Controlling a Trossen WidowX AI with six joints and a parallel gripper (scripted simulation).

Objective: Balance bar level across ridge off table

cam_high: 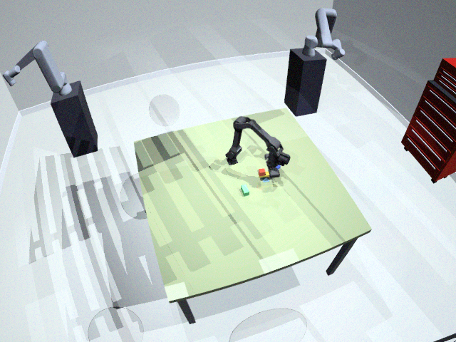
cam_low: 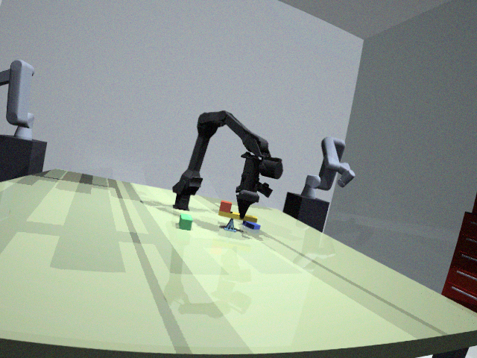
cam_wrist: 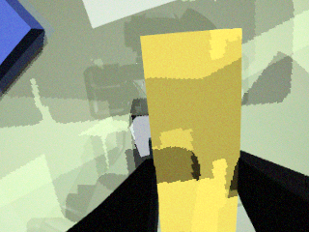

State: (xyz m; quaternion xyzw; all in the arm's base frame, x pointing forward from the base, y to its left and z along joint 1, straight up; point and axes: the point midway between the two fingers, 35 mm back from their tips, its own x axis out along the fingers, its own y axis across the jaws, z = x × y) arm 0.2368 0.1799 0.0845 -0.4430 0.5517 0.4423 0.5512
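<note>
Now: gripper tip 1 cm past the yellow bar, 4 cm to the left of it and 1 cm below it. Round my gripper tip: blue block: 9 cm behind, 8 cm to the left, 4 cm below; then green block: 4 cm ahead, 19 cm to the right, 3 cm below.
</note>
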